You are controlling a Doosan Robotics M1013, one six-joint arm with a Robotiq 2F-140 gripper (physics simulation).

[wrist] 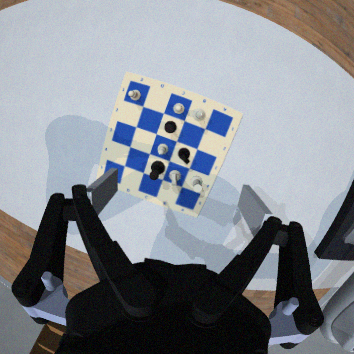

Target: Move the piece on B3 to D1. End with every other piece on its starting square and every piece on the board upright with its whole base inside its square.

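Frame: origin at the arm's base, x left, y back, z up, level; metres.
Where they show: gripper, fingertip midpoint: [178,187].
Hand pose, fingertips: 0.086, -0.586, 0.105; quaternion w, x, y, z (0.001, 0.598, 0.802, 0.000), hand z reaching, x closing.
After its pixels a point has its place, as x, y, z.
The black piece [184,154] @(0.071, -0.586, 0.002) on B3, a cream square right of the board's centre, stands with its top toward the lower right. D1 [157,100] @(0.008, -0.664, -0.029), a cream square near the top edge, holds no piece. White pieces stand on E1 [134,94] @(0.012, -0.699, -0.008) and C1 [178,108] @(0.008, -0.624, 0.002), either side of D1. Around B3 are a black piece [170,127] @(0.040, -0.623, 0.004) on C2, a white piece [162,149] @(0.078, -0.622, 0.000) on C3, a tall black piece [157,169] @(0.114, -0.617, -0.006) on C4 and white pieces on B4 [174,176] @(0.111, -0.586, 0.003) and A4 [197,183] @(0.107, -0.546, 0.002). My gripper [178,187] @(0.086, -0.586, 0.105) is open and empty, high above the board's near side.
Another white piece [199,115] @(0.005, -0.591, 0.009) stands on B1. The blue and cream board [237,114] @(-0.028, -0.528, -0.029) lies turned on the pale round table top [280,110] @(-0.078, -0.452, -0.035). The arm's shadow falls across its near and left parts. Grey and black equipment [342,235] @(0.078, -0.095, 0.000) shows at the right edge.
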